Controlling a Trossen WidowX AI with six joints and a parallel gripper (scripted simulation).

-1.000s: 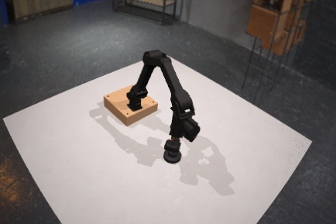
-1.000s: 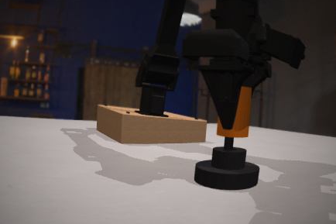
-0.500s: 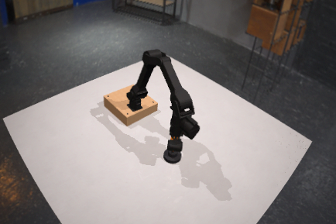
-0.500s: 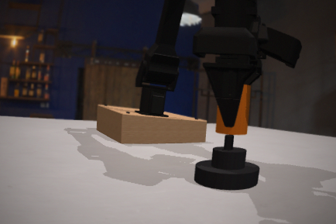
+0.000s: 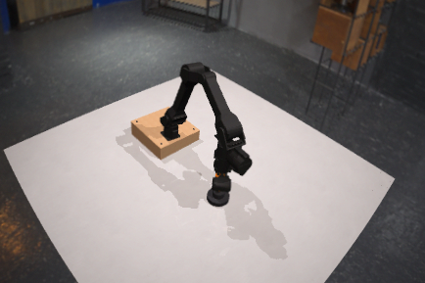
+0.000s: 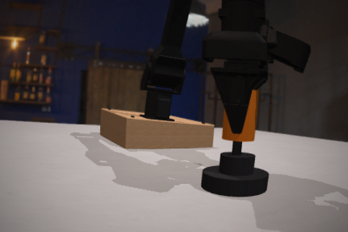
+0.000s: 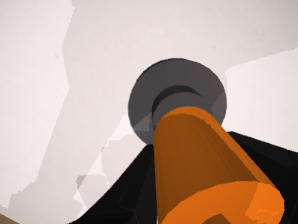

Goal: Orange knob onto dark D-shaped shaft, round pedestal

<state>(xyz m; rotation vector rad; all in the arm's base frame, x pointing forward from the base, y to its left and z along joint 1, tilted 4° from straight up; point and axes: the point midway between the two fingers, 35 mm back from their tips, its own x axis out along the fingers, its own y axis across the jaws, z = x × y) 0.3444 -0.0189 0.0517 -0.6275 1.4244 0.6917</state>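
My gripper tip is now 20 mm below the orange knob. The rest, counted from my gripper tip: dark round pedestal 40 mm below.
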